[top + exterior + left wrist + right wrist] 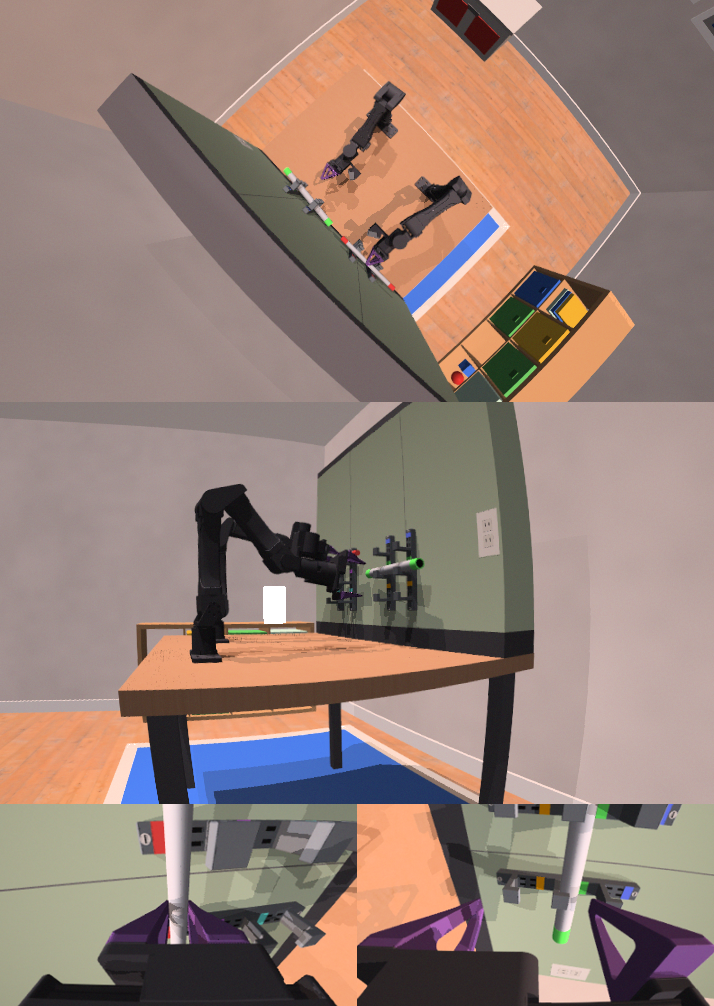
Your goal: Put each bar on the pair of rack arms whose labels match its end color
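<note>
My left hand is right at the red-ended bar. Round my left hand: black strip (8 cm ahead, 21 cm to the right, 30 cm below); then green wall panel (14 cm ahead, 20 cm to the right, 9 cm above); then green-ended bar (6 cm ahead, 39 cm to the right, 9 cm below).
</note>
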